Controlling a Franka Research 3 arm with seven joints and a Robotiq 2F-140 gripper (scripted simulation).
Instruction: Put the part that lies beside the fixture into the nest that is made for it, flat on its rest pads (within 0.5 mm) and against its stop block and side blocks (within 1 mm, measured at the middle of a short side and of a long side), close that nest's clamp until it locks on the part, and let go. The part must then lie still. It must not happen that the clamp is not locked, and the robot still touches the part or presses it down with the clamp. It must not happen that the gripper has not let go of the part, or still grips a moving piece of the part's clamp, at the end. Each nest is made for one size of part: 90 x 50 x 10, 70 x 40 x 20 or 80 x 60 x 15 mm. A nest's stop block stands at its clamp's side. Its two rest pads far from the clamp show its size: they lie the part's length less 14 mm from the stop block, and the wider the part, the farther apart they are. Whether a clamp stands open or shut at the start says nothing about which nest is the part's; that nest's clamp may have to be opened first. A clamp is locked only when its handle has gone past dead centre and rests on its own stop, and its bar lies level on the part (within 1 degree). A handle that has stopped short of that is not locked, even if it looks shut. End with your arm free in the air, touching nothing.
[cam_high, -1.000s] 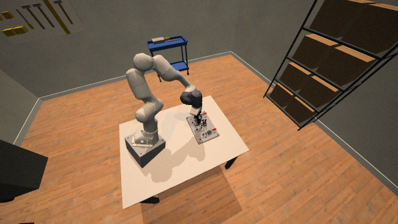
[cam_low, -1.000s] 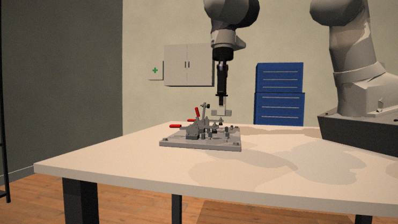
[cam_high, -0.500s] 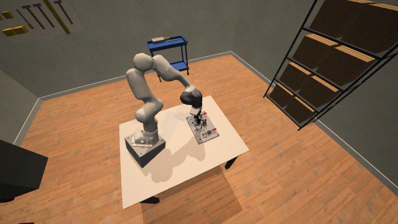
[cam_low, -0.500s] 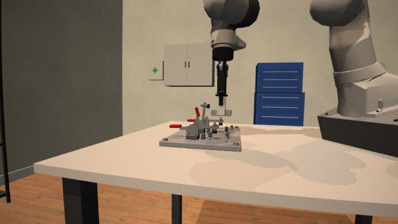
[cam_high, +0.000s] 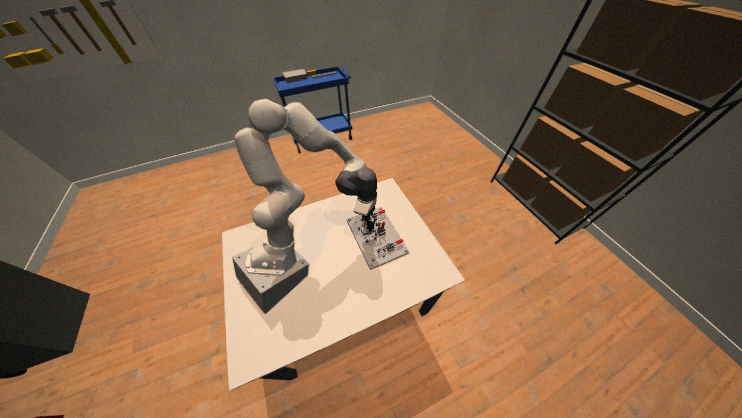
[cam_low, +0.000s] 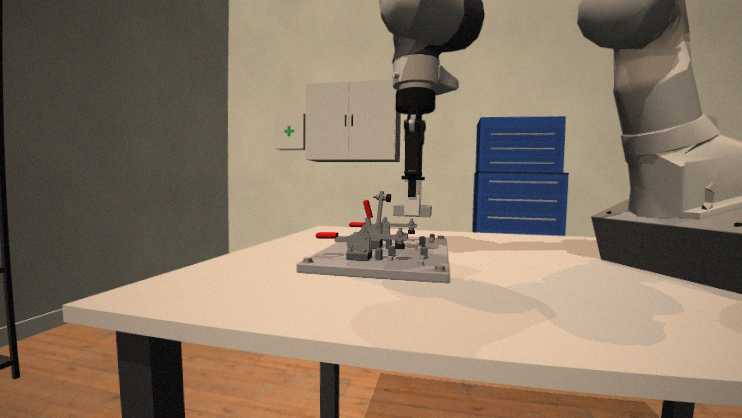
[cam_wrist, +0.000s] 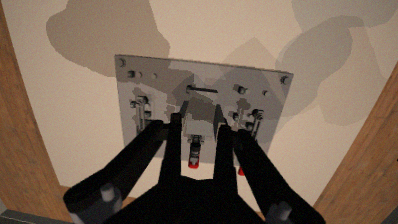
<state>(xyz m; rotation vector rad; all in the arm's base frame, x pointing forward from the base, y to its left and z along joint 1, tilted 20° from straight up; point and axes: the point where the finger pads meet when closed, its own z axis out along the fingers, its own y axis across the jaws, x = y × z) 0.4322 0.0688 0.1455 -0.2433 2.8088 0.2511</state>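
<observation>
The grey block part lies 30 mm below my hand. The rest, counted from my hand: grey fixture plate (50 mm ahead, 10 mm to the left, 110 mm below).
</observation>
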